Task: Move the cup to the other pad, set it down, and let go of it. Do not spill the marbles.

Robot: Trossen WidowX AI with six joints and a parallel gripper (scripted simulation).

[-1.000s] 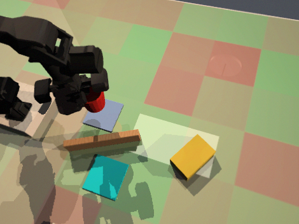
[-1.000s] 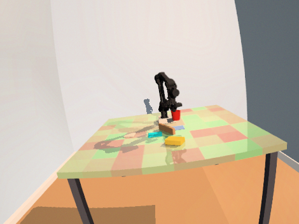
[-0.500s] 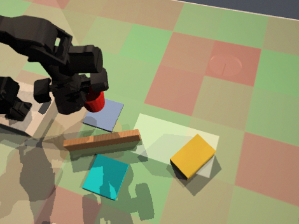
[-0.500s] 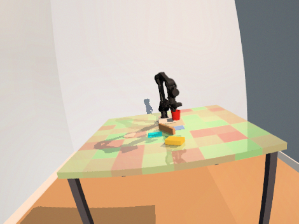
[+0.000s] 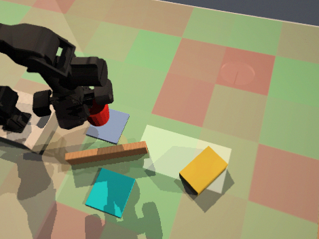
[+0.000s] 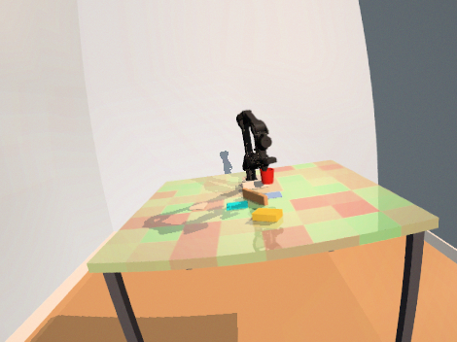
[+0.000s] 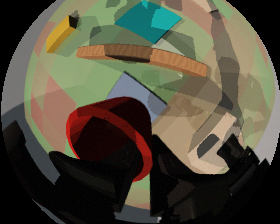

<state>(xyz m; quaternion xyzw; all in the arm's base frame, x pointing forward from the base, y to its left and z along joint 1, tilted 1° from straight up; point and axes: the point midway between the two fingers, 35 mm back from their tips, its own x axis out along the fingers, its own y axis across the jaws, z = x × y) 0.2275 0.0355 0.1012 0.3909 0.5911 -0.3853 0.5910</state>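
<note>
The cyan pad is 100 mm ahead of my gripper tip, 170 mm to the right of it and 120 mm below it. Round my gripper tip: red cup: 30 mm ahead, 10 mm to the left; wooden bar: 60 mm ahead, 70 mm to the right, 90 mm below; blue-grey pad: 30 mm ahead, 20 mm to the left, 120 mm below.
</note>
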